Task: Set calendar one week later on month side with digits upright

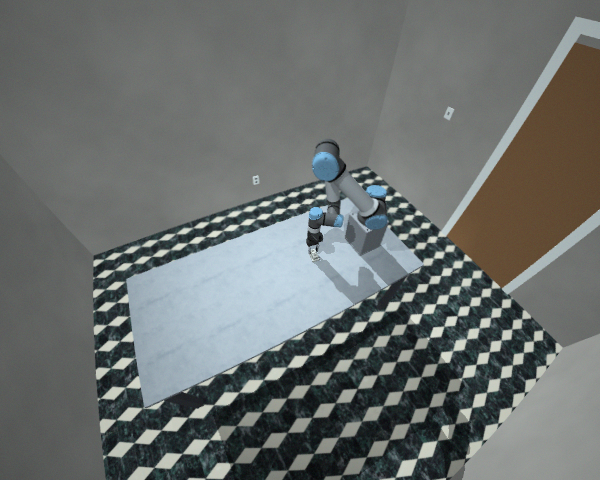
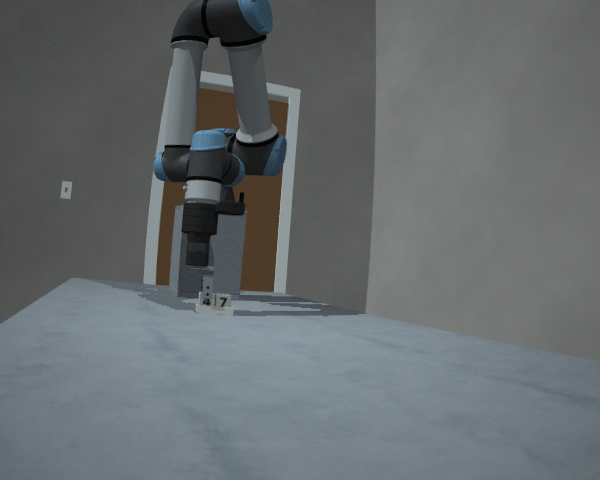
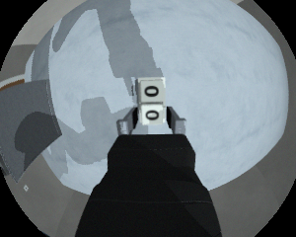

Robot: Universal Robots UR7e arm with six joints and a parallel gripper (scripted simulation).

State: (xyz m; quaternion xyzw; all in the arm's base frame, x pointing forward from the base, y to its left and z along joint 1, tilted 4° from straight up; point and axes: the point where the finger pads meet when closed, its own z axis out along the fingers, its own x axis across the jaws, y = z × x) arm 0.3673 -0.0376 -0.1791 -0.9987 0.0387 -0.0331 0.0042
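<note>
The white calendar tray is 40 mm below my hand and 20 mm to the left of it.
</note>
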